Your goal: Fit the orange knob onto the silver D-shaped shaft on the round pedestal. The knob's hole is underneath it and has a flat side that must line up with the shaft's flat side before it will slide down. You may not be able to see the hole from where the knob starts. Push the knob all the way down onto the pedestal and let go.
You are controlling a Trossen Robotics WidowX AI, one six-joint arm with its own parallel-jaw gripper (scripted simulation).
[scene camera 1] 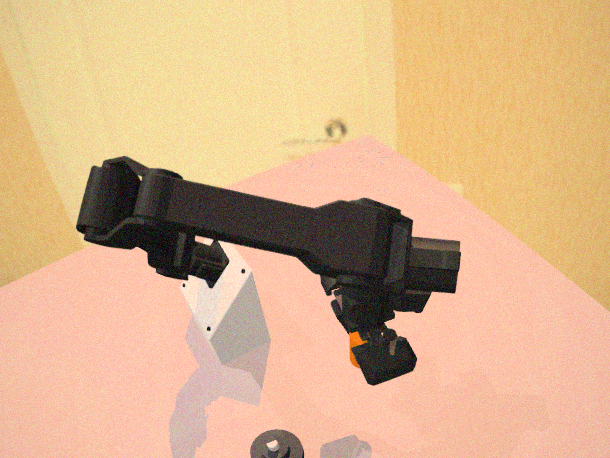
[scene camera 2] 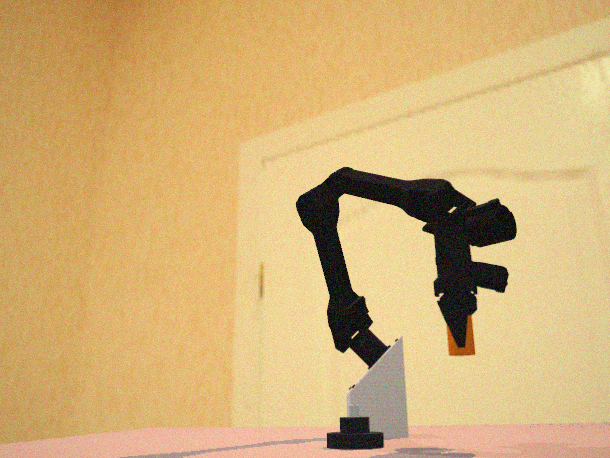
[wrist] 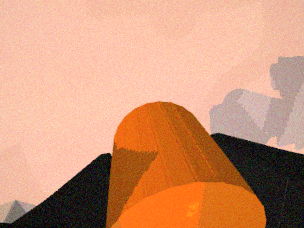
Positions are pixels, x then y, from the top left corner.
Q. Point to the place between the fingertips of the gripper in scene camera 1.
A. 364,353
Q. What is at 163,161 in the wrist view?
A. An orange knob.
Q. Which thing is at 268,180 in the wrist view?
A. The gripper.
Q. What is the gripper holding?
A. An orange knob.
